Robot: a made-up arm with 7 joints. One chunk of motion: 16 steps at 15 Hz.
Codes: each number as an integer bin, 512 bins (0 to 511) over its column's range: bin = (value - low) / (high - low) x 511, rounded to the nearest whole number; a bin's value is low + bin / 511 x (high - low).
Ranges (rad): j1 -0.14..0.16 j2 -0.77..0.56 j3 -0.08..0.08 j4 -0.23..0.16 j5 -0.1..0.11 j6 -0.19..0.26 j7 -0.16..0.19
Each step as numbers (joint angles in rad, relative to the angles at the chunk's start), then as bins.
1 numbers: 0.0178 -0.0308 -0.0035 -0.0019 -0.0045 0.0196 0.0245
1 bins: 269 284 244 299 232 238 269
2 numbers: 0.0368 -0.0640 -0.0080 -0.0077 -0.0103 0.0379 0.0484
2 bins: 301 271 230 291 218 259 304
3 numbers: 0.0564 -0.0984 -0.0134 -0.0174 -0.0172 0.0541 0.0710
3 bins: 335 258 213 279 201 277 337
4 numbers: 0.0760 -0.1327 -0.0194 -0.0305 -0.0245 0.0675 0.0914
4 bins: 368 245 194 261 184 292 367
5 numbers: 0.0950 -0.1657 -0.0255 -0.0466 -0.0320 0.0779 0.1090
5 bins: 400 232 174 240 165 304 393
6 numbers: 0.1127 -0.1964 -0.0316 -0.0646 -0.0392 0.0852 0.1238
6 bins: 430 220 155 217 148 313 414
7 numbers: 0.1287 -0.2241 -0.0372 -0.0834 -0.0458 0.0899 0.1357
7 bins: 458 210 137 192 132 318 432
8 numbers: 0.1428 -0.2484 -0.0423 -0.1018 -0.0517 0.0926 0.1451
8 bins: 482 200 120 168 118 321 445
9 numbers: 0.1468 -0.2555 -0.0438 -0.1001 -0.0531 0.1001 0.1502
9 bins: 489 198 116 170 114 329 453
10 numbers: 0.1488 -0.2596 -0.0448 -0.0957 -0.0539 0.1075 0.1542
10 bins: 492 196 112 176 112 338 459
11 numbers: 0.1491 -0.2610 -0.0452 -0.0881 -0.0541 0.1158 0.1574
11 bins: 492 196 111 186 112 347 463
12 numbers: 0.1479 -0.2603 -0.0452 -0.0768 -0.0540 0.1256 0.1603
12 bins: 490 196 111 201 112 358 468
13 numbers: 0.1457 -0.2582 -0.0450 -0.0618 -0.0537 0.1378 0.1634
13 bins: 487 197 112 220 113 372 472
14 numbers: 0.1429 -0.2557 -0.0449 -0.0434 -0.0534 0.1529 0.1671
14 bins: 482 198 112 244 113 389 478
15 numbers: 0.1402 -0.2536 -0.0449 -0.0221 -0.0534 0.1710 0.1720
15 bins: 477 198 112 272 113 410 485
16 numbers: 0.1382 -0.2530 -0.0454 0.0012 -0.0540 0.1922 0.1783
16 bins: 474 199 111 303 112 434 494
